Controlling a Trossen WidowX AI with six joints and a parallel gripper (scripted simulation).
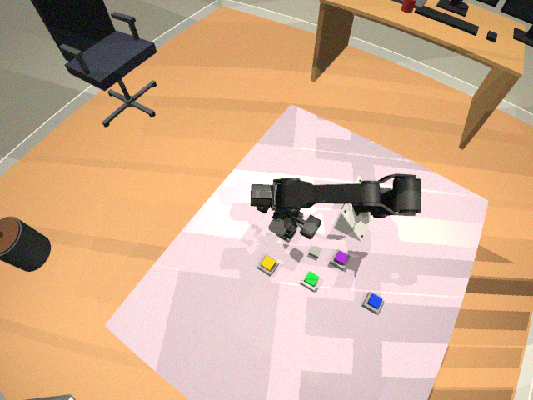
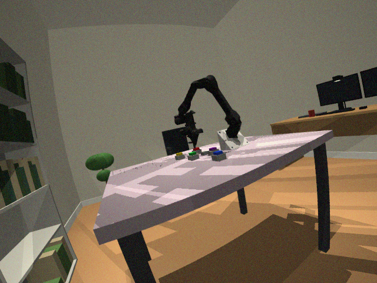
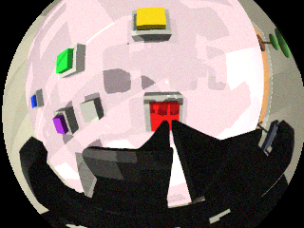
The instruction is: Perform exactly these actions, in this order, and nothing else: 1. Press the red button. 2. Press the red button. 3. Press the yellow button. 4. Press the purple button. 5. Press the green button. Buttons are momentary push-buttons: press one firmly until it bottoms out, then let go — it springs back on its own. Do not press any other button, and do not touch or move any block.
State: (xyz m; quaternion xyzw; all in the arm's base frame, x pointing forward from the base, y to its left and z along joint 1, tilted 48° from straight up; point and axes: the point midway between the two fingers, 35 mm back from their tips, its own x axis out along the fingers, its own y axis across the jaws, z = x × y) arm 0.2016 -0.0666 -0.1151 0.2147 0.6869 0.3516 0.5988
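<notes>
The red button lies 2 cm below my gripper tip. Round my gripper tip: yellow button: 12 cm ahead, 3 cm to the left, 2 cm below; green button: 8 cm ahead, 16 cm to the left, 2 cm below; small grey block: 1 cm behind, 11 cm to the left, 5 cm below.
</notes>
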